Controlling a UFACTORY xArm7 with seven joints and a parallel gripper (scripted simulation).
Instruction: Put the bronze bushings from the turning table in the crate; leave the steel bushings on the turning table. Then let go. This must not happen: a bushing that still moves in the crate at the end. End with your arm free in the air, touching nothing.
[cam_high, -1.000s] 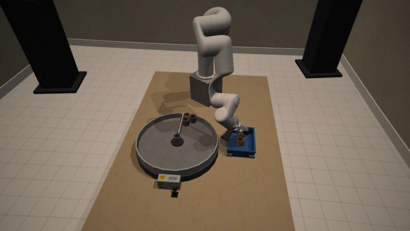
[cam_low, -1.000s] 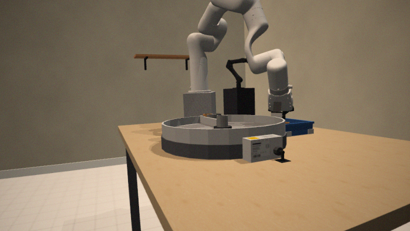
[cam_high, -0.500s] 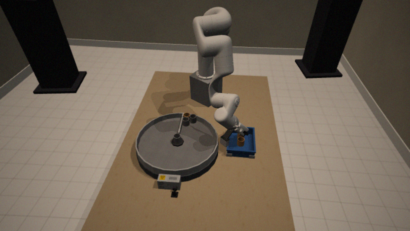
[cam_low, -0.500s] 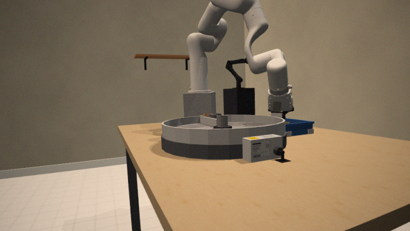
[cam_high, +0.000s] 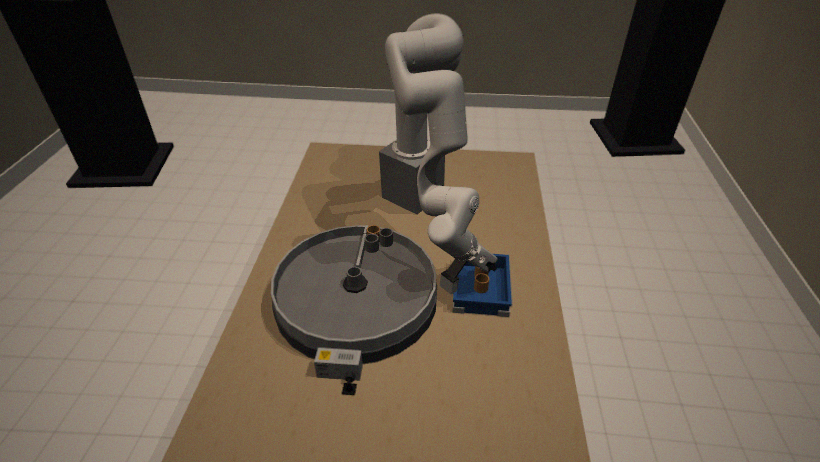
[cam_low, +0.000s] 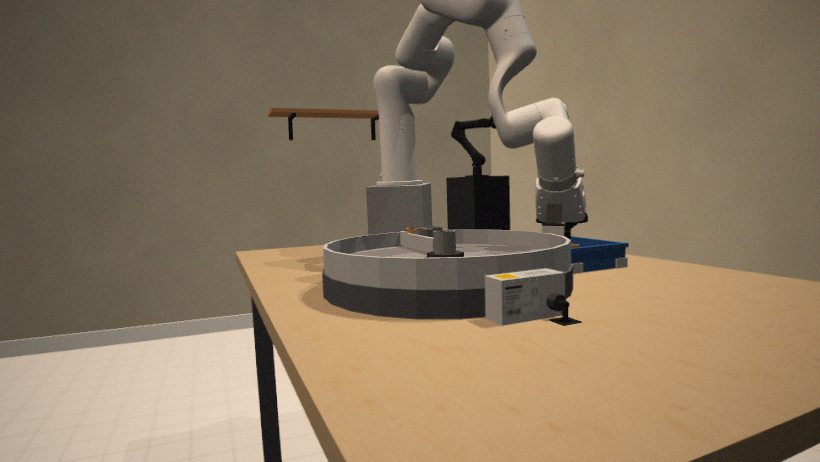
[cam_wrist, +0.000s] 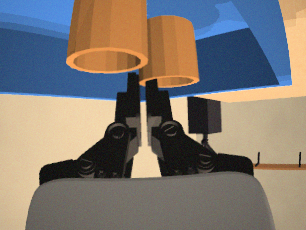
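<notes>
The blue crate is 40 mm below my hand, 30 mm ahead of it and 20 mm to the right of it. Round my hand: grey turning table 350 mm to the right, 50 mm ahead, 10 mm below.
</notes>
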